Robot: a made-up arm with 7 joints. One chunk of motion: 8 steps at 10 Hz.
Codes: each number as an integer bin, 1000 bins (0 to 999) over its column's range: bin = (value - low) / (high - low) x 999, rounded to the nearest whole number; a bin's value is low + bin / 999 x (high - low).
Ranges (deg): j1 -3..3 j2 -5..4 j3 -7..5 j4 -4..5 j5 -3..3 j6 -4..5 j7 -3..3
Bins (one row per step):
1: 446 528 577 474 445 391 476
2: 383 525 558 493 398 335 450
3: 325 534 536 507 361 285 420
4: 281 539 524 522 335 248 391
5: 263 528 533 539 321 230 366
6: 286 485 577 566 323 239 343
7: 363 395 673 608 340 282 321
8: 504 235 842 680 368 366 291
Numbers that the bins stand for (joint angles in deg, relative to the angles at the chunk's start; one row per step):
1: -0.32 -0.24 -0.07 0.27 -0.33 -0.48 -0.14
2: -0.70 -0.27 -0.30 0.44 -0.61 -0.98 -0.30
3: -1.05 -0.19 -0.56 0.57 -0.83 -1.43 -0.48
4: -1.31 -0.14 -0.71 0.70 -0.99 -1.77 -0.65
5: -1.42 -0.24 -0.60 0.86 -1.07 -1.93 -0.80
6: -1.28 -0.63 -0.07 1.10 -1.06 -1.85 -0.94
7: -0.82 -1.44 1.08 1.48 -0.96 -1.46 -1.07
8: 0.03 -2.88 3.11 2.13 -0.79 -0.70 -1.25

